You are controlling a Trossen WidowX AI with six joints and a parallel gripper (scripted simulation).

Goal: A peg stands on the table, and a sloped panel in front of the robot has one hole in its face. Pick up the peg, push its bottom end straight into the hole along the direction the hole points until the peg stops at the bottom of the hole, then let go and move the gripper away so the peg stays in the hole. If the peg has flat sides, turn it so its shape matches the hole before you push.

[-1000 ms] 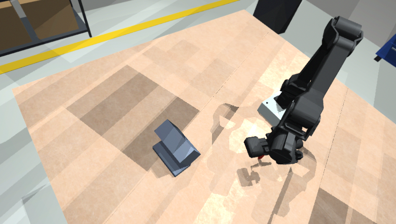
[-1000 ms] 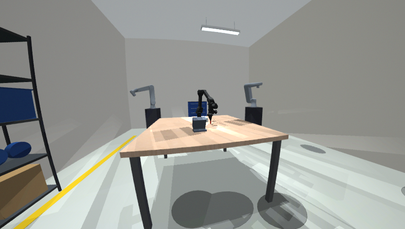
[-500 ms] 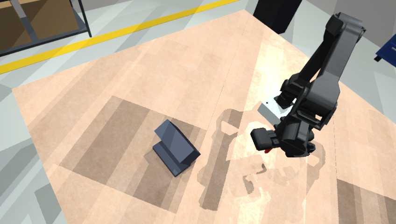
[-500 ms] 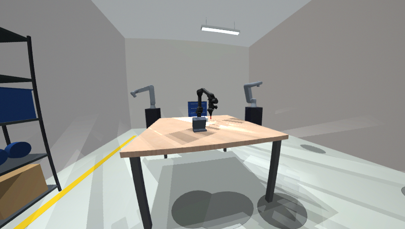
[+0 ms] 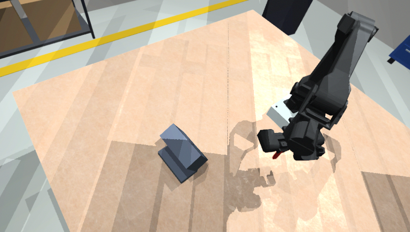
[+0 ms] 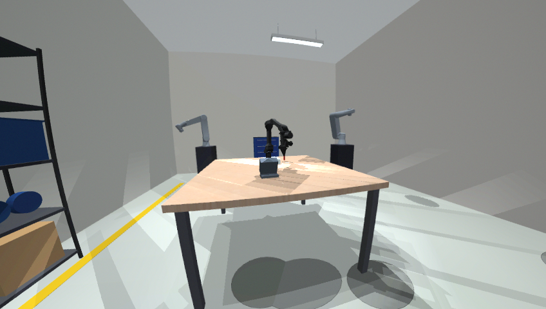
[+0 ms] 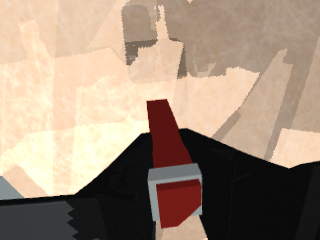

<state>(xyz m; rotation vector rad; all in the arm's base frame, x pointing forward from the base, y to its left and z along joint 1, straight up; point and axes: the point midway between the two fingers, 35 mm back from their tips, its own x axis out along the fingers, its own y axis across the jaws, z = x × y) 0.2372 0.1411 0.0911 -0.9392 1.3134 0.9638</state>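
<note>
The sloped panel lies 250 mm ahead of my gripper tip, 150 mm to the right of it and 40 mm below it. The rest, counted from my gripper tip: dark base plate (270 mm ahead, 150 mm to the right, 110 mm below); red square peg (20 mm above).
</note>
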